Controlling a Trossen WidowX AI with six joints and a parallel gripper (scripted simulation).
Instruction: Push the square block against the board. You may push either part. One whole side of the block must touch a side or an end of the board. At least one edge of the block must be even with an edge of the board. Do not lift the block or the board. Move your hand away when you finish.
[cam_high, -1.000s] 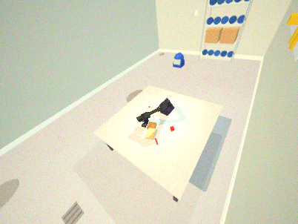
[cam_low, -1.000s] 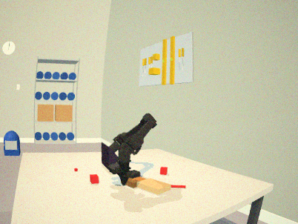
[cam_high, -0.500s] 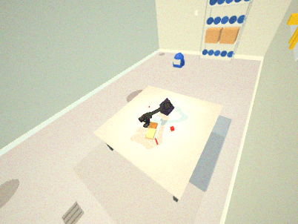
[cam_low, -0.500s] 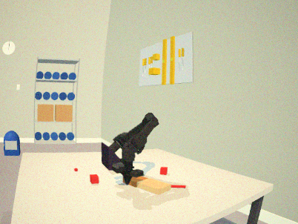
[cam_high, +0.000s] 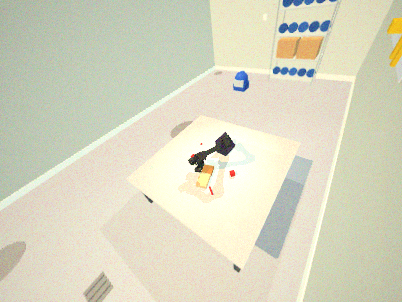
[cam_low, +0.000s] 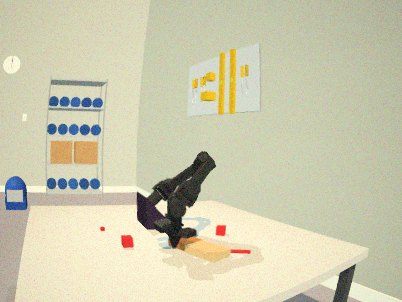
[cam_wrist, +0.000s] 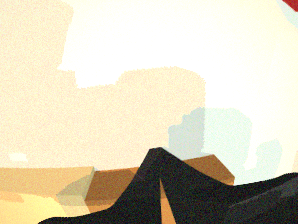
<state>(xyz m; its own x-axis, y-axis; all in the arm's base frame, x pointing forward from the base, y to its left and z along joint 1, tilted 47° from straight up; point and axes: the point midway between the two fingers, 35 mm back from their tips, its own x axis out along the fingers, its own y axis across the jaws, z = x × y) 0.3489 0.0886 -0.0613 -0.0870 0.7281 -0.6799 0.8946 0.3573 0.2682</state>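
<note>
Right now the square block is 30 mm behind my gripper tip, 60 mm to the left of it and 10 mm above it. From my gripper tip the other things lie so: thin red strip: 120 mm ahead, 230 mm to the left; then board: 80 mm ahead, 110 mm to the left, 10 mm above; then tiny red piece: 270 mm behind, 270 mm to the right.
</note>
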